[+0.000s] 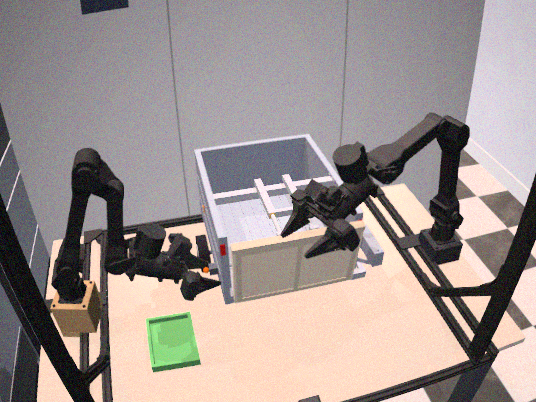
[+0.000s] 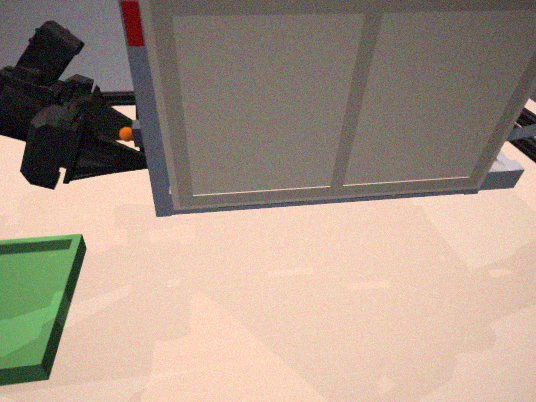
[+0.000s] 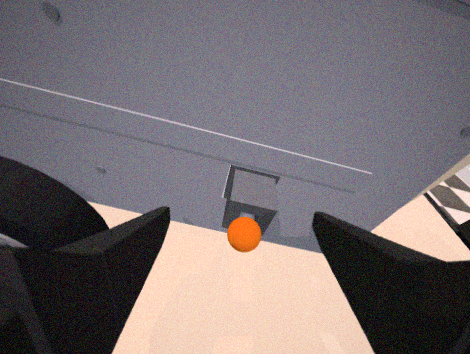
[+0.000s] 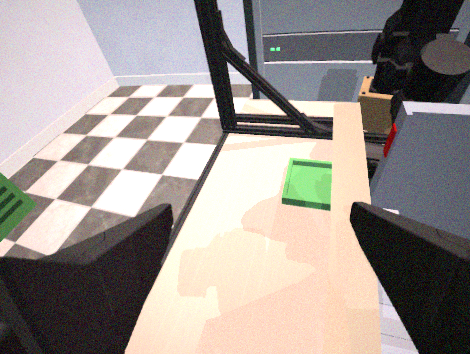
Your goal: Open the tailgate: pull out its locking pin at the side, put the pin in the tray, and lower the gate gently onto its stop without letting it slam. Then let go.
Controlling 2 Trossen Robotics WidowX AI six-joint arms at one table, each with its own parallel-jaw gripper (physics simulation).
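Seen in the pictures: left gripper, fingertip midpoint: [image 1: 215, 274] [image 3: 242, 216]; right gripper, fingertip midpoint: [image 1: 293, 246] [image 4: 260, 211]; left arm's base, link origin: [image 1: 72, 294] [image 4: 385, 87]; right arm's base, link origin: [image 1: 441, 236].
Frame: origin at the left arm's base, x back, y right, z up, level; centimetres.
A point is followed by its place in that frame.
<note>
The locking pin's orange ball head [image 1: 206, 269] {x -33.9, y -6.7, z 1.4 cm} [image 2: 126, 134] {x -34.0, y -6.4, z 1.1 cm} [image 3: 244, 234] {x -33.4, y -7.1, z 1.4 cm} sticks out of a small grey block on the truck bed's side. Its shaft is mostly hidden in the block. My left gripper [image 1: 213, 274] {x -36.0, y -7.3, z -0.9 cm} [image 2: 140, 142] {x -36.0, y -7.3, z -0.9 cm} [image 3: 242, 216] {x -36.0, y -7.3, z -0.9 cm} is open, its fingers on either side of the head with gaps. The tan tailgate [image 1: 265, 272] {x -47.8, y 2.4, z 8.3 cm} [image 2: 270, 100] {x -48.9, y 2.3, z 9.2 cm} [image 4: 350, 165] {x -47.8, y 3.0, z 17.8 cm} stands upright. My right gripper [image 1: 295, 245] {x -53.3, y 6.2, z 18.8 cm} [image 4: 260, 211] {x -53.3, y 6.2, z 18.8 cm} is open, one finger on each side of the gate's top edge. The green tray [image 1: 175, 366] {x -26.0, y 14.5, z -9.7 cm} [image 2: 65, 310] {x -30.6, y 6.9, z -10.3 cm} [image 4: 306, 204] {x -31.0, y 8.5, z -9.8 cm} holds no pin.
The grey truck bed [image 1: 215, 235] {x -37.2, y -4.1, z 14.1 cm} [image 3: 150, 50] {x -35.6, y -12.5, z 6.2 cm} stands behind the gate, with crossbars inside. A black wheel [image 1: 202, 247] {x -32.2, y -18.0, z -1.2 cm} [image 3: 40, 200] {x -32.5, y -17.5, z -1.6 cm} is beside my left gripper. A grey block [image 1: 371, 248] {x -71.8, y -0.1, z 11.3 cm} sticks out at the bed's right side. Black frame rails run along the table's edges.
</note>
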